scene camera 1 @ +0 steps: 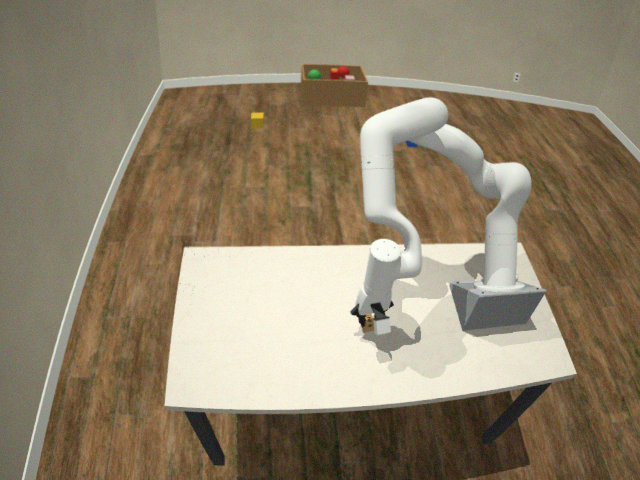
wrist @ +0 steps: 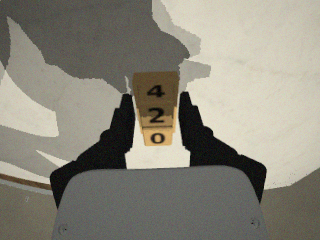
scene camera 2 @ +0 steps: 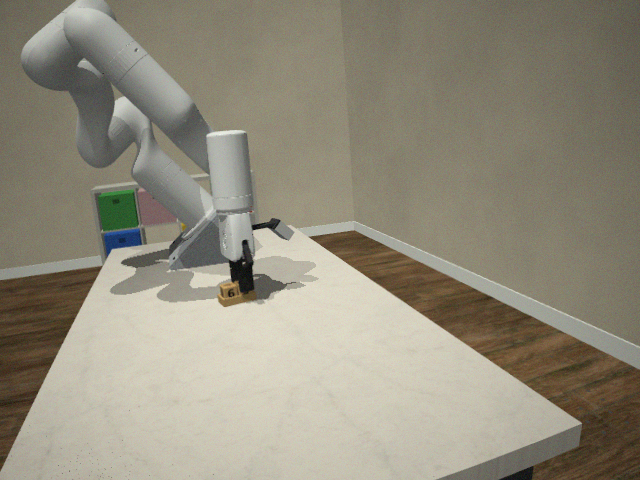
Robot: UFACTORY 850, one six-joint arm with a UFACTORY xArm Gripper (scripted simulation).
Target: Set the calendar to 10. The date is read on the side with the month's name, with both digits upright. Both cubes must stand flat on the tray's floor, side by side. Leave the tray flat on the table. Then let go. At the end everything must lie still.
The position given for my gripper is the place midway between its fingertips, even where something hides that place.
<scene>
In view: my gripper (scene camera 2: pixel 243 288) and a wooden calendar tray (wrist: pixel 166 77).
My gripper is seen too in scene camera 1 (scene camera 1: pixel 368 321) and in the wrist view (wrist: pixel 156 104).
</scene>
